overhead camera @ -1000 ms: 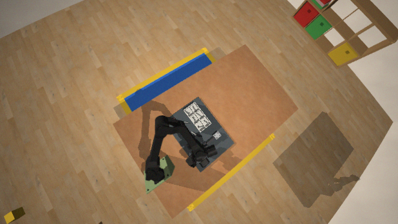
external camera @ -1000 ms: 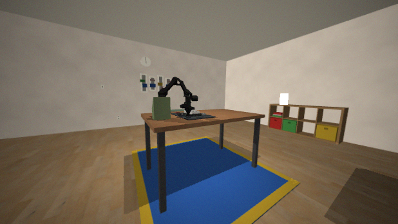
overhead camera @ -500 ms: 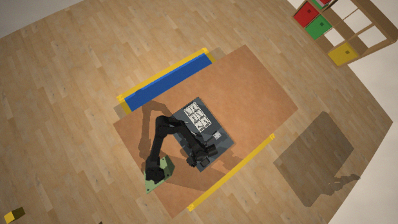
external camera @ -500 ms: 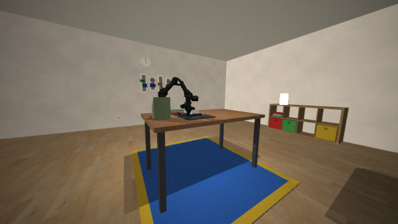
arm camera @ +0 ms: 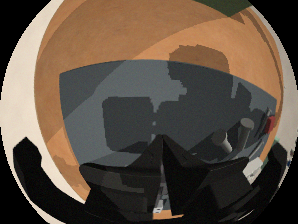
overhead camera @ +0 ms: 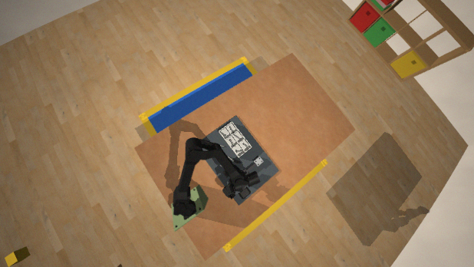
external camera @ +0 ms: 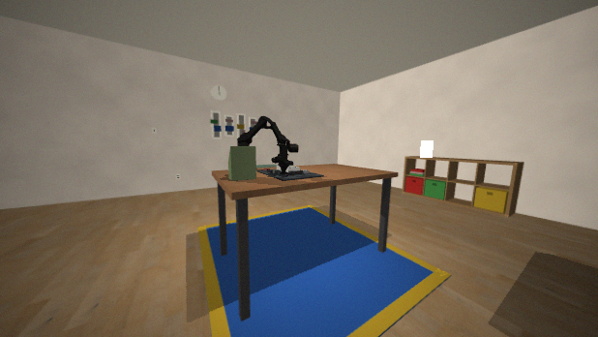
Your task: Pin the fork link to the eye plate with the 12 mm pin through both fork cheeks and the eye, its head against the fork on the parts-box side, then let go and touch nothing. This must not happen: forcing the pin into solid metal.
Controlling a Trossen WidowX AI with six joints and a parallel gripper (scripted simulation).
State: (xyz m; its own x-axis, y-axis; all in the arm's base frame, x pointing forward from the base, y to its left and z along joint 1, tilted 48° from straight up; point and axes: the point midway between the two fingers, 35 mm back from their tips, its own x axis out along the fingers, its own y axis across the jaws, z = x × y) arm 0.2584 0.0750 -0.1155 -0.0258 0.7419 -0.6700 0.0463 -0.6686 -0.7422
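Right now my hand is 1 cm short of the grey pin, 9 cm to the right of it and 3 cm above it. Also, from my hand: grey mat (9 cm ahead, 11 cm to the left, 5 cm below); then pale block (19 cm ahead, 1 cm to the left, 2 cm below); then white parts box (14 cm ahead, 21 cm to the left, 3 cm below).
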